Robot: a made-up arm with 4 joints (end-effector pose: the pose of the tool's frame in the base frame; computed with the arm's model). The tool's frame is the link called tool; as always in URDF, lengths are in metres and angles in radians.
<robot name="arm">
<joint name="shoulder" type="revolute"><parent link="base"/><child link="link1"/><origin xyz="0 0 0.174"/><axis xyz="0 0 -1"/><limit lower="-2.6" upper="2.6"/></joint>
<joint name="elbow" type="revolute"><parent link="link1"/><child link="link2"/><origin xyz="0.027 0.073 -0.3"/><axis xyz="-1 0 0"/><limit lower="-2.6" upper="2.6"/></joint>
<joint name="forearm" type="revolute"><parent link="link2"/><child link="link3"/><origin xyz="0.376 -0.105 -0.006"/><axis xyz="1 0 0"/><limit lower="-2.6" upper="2.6"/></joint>
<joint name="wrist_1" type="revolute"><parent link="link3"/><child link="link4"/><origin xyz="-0.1 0.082 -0.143"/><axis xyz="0 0 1"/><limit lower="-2.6" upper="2.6"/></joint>
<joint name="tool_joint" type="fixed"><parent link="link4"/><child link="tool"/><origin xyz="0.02 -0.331 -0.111"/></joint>
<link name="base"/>
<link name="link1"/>
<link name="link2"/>
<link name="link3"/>
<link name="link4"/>
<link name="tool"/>
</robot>
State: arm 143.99 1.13 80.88 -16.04
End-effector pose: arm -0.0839 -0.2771 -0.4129 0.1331 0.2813 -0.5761 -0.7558
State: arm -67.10 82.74 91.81 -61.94
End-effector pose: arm 0.0046 0.0201 -0.2878 0.9959 0.0340 0.0714 0.0449
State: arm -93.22 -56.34 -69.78 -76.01
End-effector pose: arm 0.0569 -0.0102 -0.4597 0.9820 -0.0110 -0.1165 0.1486
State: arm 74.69 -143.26 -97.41 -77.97
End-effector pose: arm 0.3220 0.1053 -0.3656 0.2177 0.3894 0.0111 -0.8949
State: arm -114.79 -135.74 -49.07 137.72
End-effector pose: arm -0.6007 0.2853 0.1300 0.4301 -0.6726 0.1364 -0.5865
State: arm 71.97 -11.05 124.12 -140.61
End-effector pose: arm -0.0525 -0.0986 0.2573 0.1070 -0.7635 -0.5212 0.3660
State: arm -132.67 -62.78 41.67 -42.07
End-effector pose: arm -0.3007 -0.1466 -0.3302 0.4309 0.0363 0.7896 0.4354
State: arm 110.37 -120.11 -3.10 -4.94
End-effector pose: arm 0.3386 -0.4398 -0.3207 0.2795 0.5165 -0.6784 -0.4414
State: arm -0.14 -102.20 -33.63 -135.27
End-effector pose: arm 0.0547 0.4484 -0.0380 0.3153 0.2137 0.5212 -0.7637
